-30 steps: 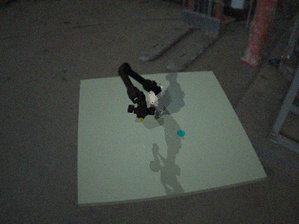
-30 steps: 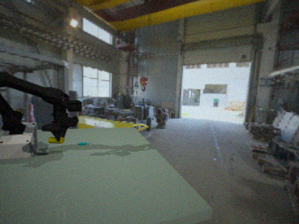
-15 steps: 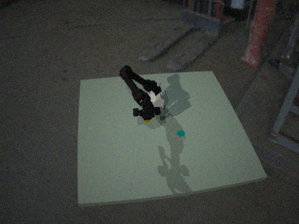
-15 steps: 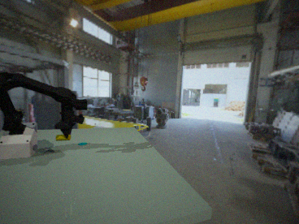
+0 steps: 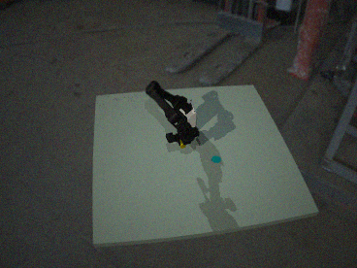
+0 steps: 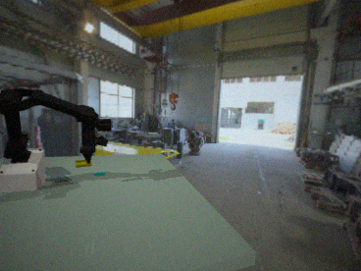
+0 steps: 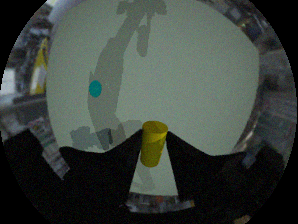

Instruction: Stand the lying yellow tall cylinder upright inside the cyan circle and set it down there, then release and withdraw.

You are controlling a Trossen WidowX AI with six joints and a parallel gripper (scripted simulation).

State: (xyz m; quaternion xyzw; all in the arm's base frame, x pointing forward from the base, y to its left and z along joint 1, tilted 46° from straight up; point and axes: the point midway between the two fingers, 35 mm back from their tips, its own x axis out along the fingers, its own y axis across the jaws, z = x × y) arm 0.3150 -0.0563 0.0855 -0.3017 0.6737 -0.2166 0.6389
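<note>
My gripper tip is 22 cm to the right of the cyan circle, 14 cm above it and 2 cm short of it. From my gripper tip the other things lie so: yellow cylinder (2 cm behind).
</note>
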